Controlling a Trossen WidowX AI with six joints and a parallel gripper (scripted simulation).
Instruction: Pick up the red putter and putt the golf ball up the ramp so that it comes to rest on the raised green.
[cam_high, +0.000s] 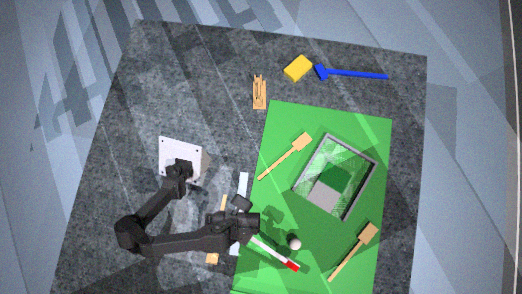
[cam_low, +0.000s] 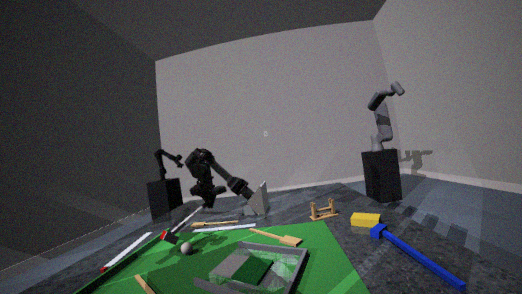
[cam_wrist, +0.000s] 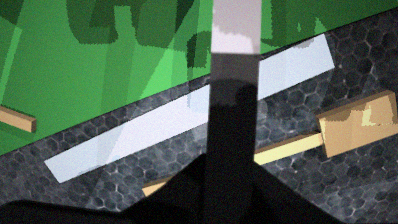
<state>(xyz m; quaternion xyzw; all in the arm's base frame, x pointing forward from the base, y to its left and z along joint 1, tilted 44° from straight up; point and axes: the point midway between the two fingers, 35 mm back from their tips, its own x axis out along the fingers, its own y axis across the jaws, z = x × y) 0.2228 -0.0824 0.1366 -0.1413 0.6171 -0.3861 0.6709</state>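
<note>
Now: the red putter 110 mm ahead of my gripper tip, 40 mm to the right of it and 10 mm below it. The rest, counted from my gripper tip: white golf ball 210 mm ahead, 80 mm below, 10 mm to the right; then wooden rack 510 mm to the left, 70 mm below, 40 mm behind; then green mat 260 mm ahead, 150 mm to the left, 100 mm below.
</note>
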